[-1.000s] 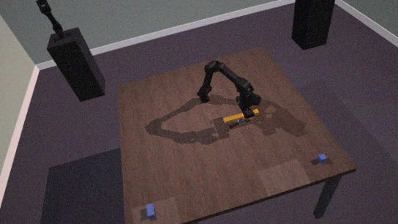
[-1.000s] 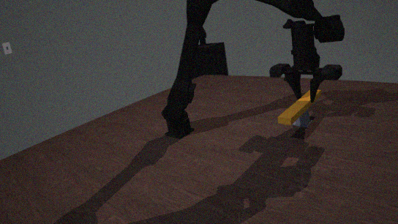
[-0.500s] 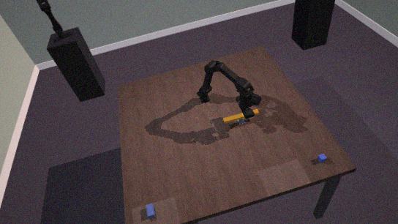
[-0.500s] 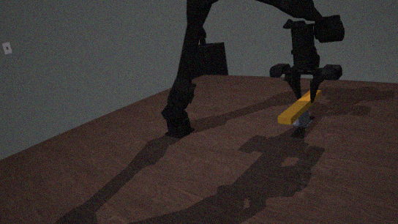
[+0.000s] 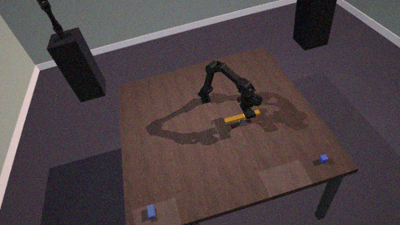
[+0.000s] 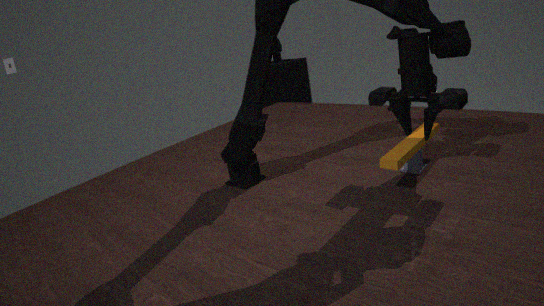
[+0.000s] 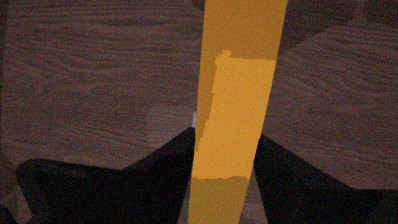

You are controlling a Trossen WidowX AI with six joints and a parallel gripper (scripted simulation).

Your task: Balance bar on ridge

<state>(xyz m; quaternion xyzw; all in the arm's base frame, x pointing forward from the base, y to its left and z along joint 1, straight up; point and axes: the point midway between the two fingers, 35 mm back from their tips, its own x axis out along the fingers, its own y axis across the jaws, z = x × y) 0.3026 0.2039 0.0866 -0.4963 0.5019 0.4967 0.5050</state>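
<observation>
My gripper tip is now 30 mm to the left of the orange bar. Also, from my gripper tip: blue cube: 440 mm ahead, 300 mm to the left, 40 mm below.
</observation>
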